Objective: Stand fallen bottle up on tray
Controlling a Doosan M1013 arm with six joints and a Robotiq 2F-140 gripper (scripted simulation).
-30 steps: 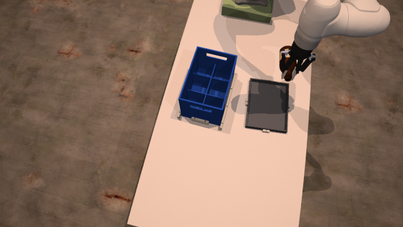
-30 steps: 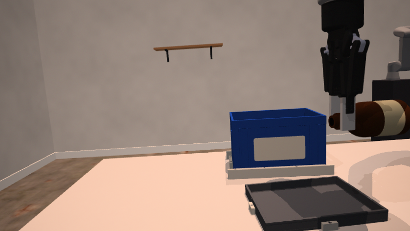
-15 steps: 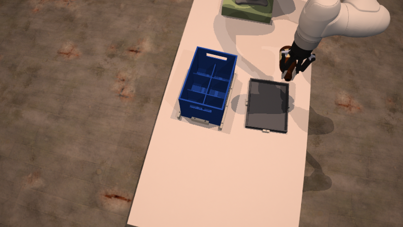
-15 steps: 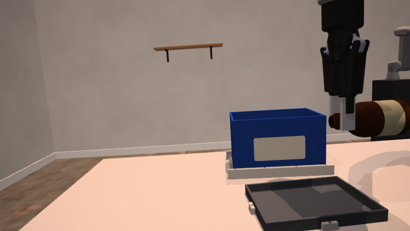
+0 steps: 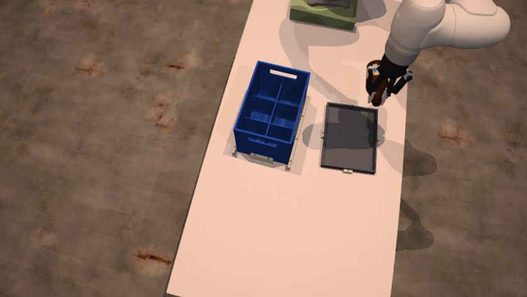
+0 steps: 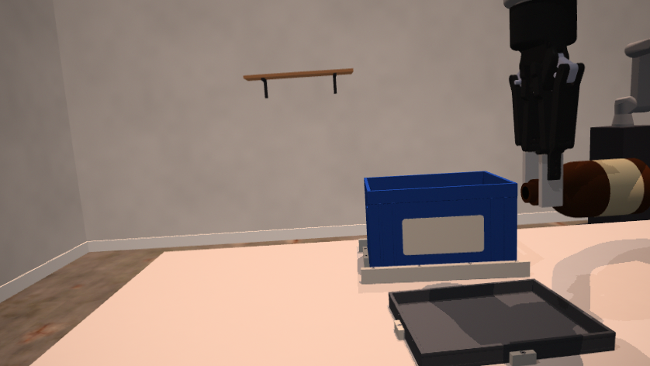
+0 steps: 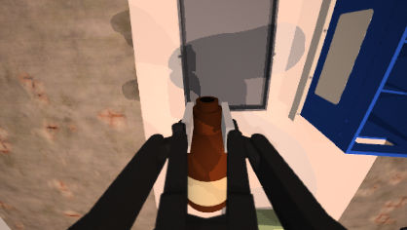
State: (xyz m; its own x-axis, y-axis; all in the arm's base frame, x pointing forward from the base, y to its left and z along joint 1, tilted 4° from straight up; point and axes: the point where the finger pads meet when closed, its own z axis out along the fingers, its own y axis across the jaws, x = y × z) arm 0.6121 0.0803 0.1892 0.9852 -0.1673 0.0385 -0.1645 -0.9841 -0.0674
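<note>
The brown bottle is 50 mm behind my hand, 20 mm below it and 10 mm to the left of it. The rest, counted from my hand: blue crate 330 mm to the right, 140 mm below, 10 mm behind; dark grey tray 210 mm below, 50 mm to the right, 50 mm ahead.
</note>
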